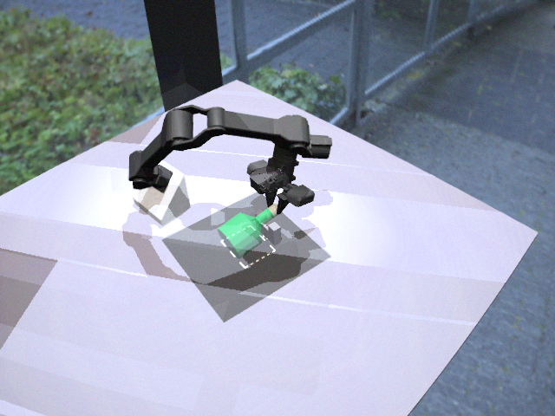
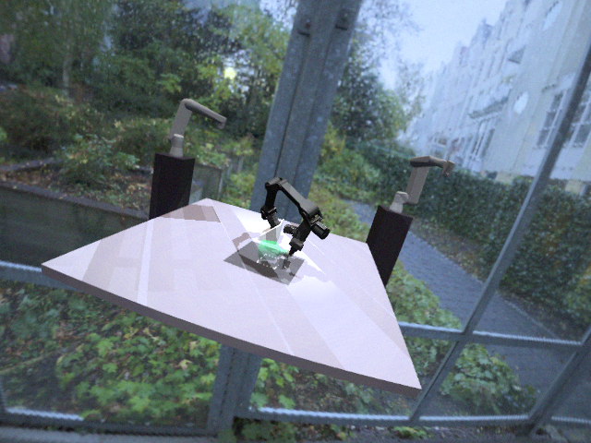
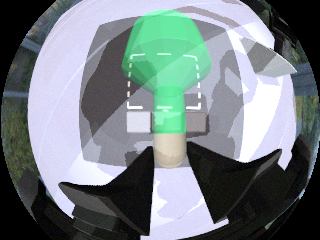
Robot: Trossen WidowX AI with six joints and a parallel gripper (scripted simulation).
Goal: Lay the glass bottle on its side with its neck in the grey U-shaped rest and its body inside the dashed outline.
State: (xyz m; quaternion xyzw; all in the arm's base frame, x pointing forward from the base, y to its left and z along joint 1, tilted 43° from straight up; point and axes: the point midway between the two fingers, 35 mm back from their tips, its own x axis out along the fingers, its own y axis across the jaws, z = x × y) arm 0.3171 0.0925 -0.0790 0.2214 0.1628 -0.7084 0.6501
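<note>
Right now the glass bottle is 5 cm to the right of my gripper tip, 1 cm below it and 1 cm behind it. Round my gripper tip: mat (10 cm to the right, 7 cm below, 2 cm behind).
</note>
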